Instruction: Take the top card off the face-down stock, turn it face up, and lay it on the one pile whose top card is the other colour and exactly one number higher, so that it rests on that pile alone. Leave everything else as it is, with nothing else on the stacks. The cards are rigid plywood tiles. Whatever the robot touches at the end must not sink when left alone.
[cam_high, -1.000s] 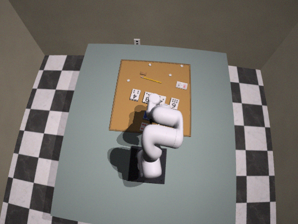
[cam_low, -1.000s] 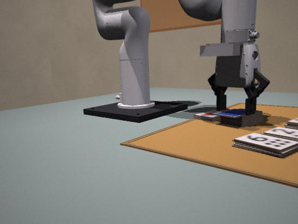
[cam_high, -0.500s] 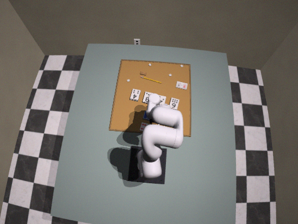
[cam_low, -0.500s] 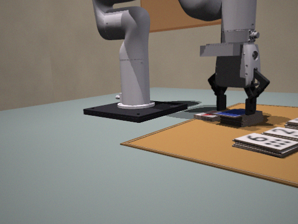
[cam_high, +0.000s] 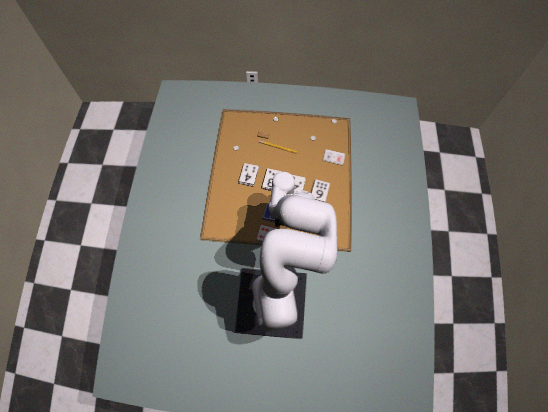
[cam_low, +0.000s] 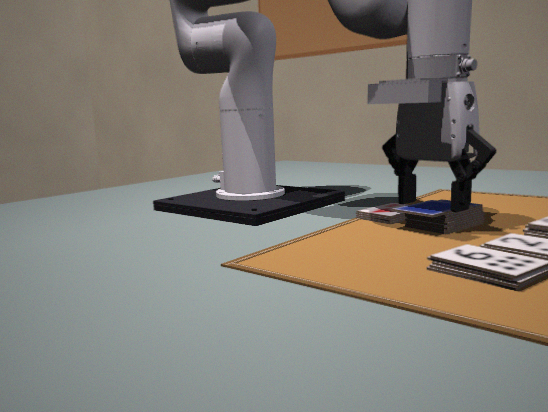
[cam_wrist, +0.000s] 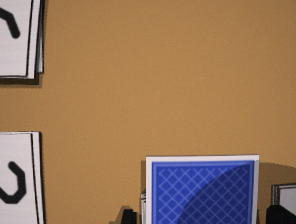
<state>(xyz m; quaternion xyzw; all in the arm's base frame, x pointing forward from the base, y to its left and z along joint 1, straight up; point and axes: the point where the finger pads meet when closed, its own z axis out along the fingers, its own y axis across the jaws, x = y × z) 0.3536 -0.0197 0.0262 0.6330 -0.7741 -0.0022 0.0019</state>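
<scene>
My gripper is now 1 cm above the red 2 card. Round my hand: black 6 card (12 cm ahead, 15 cm to the right, 3 cm below); then brown mat (20 cm ahead, 1 cm to the left, 6 cm below); then red 4 card (8 cm behind, 4 cm to the left, 3 cm below).
</scene>
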